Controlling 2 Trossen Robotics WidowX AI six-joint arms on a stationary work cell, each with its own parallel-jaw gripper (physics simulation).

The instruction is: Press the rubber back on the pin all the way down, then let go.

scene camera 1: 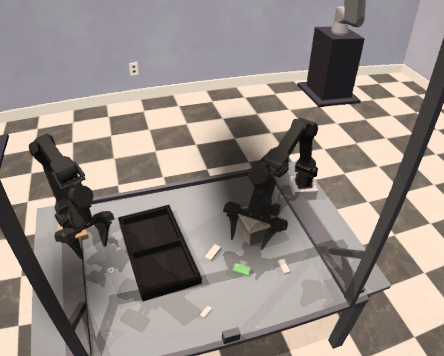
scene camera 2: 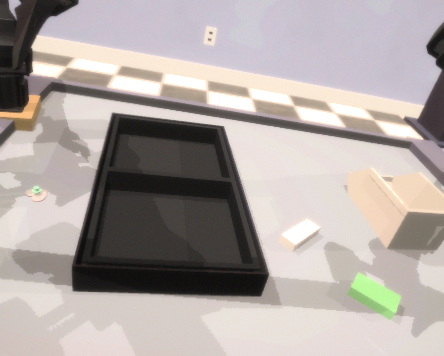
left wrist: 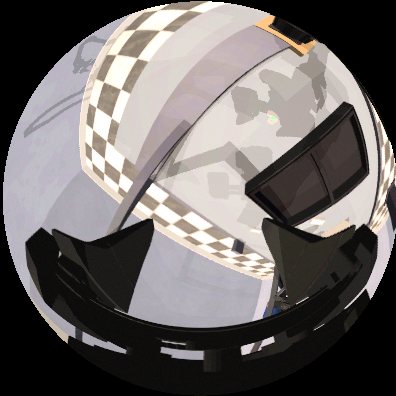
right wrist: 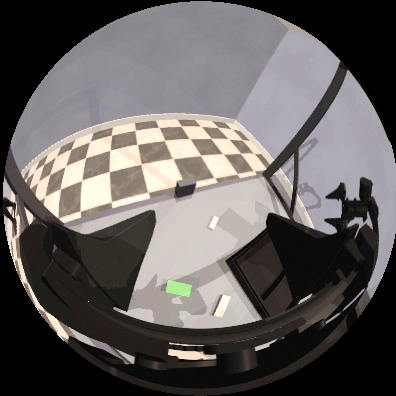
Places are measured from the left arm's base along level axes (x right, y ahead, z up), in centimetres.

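Where they show: left gripper, fingertip midpoint: (scene camera 1: 93, 252) (left wrist: 209, 224) (right wrist: 324, 207); right gripper, fingertip midpoint: (scene camera 1: 246, 244) (left wrist: 274, 298) (right wrist: 213, 217); left arm's base at its link origin: (scene camera 2: 5, 104); right arm's base at its link origin: (scene camera 1: 303, 183).
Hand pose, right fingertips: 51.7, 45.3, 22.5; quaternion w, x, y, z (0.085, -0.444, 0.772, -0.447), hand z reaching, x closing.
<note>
Things, the pixels of their top centre, and the offset from my right fingertips, as dx, dy, dz. "pt": a spot on its surface instead.
- pin at its top centre: (left wrist: 273, 118) (scene camera 1: 109, 268) -28.4, -36.8, -23.6
- two-compartment black tray at its top centre: (scene camera 2: 171, 174) (left wrist: 326, 180) (right wrist: 280, 282) (scene camera 1: 156, 245) -29.0, -18.6, -21.1
- tan box at a spot on its surface: (scene camera 2: 415, 222) pt -16.2, +15.2, -19.6
- green block at its top centre: (scene camera 2: 376, 291) (right wrist: 178, 288) (scene camera 1: 241, 268) -7.7, +4.5, -23.5
- dark block at its top centre: (right wrist: 186, 181) (scene camera 1: 231, 331) (left wrist: 236, 252) +13.7, -11.8, -19.2
The pin (scene camera 1: 110, 270) (scene camera 2: 38, 193) (left wrist: 272, 118) lies on the table left of the black tray, as a small pale disc with a green piece at its centre. It is too small to tell how far down the rubber back sits. My left gripper (scene camera 1: 92, 250) (left wrist: 209, 224) (right wrist: 324, 207) is open and empty, raised above the table behind the pin in scene camera 1, and apart from it. My right gripper (scene camera 1: 248, 242) (right wrist: 213, 217) is open and empty, over on the right side of the table beside a tan box.
The two-compartment black tray (scene camera 1: 172, 290) (scene camera 2: 170, 282) stands right of the pin. The tan box (scene camera 1: 252, 230) (scene camera 2: 415, 222), a green block (scene camera 1: 241, 270) (scene camera 2: 374, 295) (right wrist: 178, 288) and several white blocks (scene camera 1: 213, 252) (scene camera 2: 300, 234) (right wrist: 222, 305) are further right. A dark block (scene camera 1: 231, 335) (right wrist: 185, 188) sits at the table edge.
</note>
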